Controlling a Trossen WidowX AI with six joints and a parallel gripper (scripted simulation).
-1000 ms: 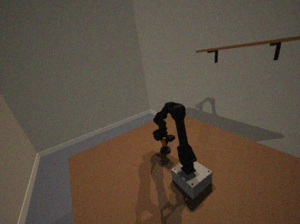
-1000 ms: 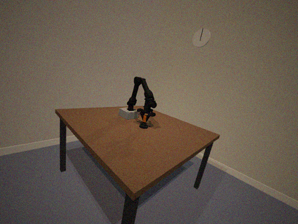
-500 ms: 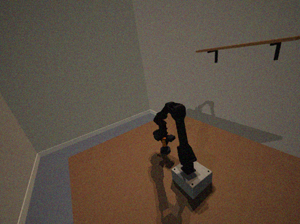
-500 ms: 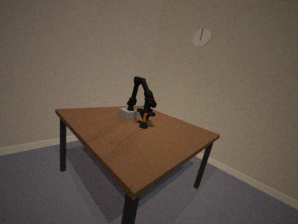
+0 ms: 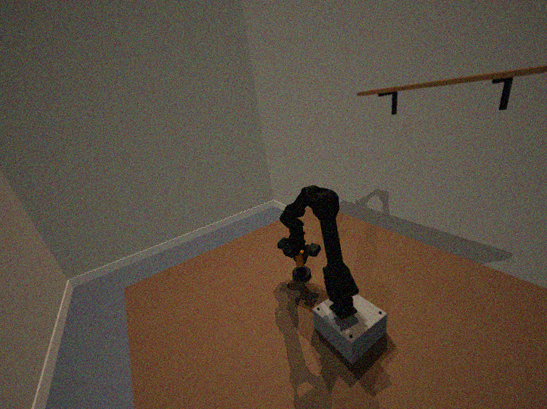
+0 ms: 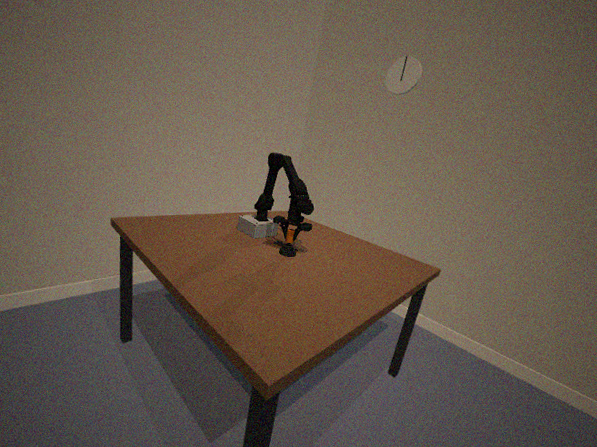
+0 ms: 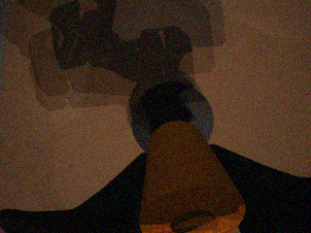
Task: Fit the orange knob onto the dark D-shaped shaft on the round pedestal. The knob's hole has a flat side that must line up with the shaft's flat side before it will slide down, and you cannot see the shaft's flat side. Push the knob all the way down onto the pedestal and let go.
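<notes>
Now: the orange knob 2 cm above my gripper tip. From my gripper tip the other things lie so: round pedestal (4 cm below).
</notes>
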